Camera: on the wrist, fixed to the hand. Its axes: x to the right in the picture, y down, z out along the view.
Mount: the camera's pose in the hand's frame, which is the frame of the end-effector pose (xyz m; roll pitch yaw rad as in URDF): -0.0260 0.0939 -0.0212 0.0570 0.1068 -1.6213
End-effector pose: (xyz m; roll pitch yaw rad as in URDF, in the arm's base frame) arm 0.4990 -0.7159 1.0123 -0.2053 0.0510 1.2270
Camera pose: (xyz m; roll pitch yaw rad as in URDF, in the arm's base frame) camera 0.4071 -0.7127 0.9738 0.0161 -0.1007 -0.3892
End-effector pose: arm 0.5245 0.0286 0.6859 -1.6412 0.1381 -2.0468
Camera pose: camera 0.5174 0.0755 0.5982 -1.1176 -1.4757 -2.4411
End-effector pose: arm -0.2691 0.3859 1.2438 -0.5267 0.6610 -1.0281
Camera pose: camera -0.2401 0.4743 1.2080 -0.6293 -0.3598 -2.3723
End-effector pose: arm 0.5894 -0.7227 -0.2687 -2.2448 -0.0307 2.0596
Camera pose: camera 0.6671 -0.7087 -0.3296 3.0689 -0.9982 -2.5120
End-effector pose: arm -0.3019 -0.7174 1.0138 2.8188 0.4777 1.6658
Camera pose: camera -0.2199 -0.7097 1.0701 -2.5838 0.1677 -2.9011
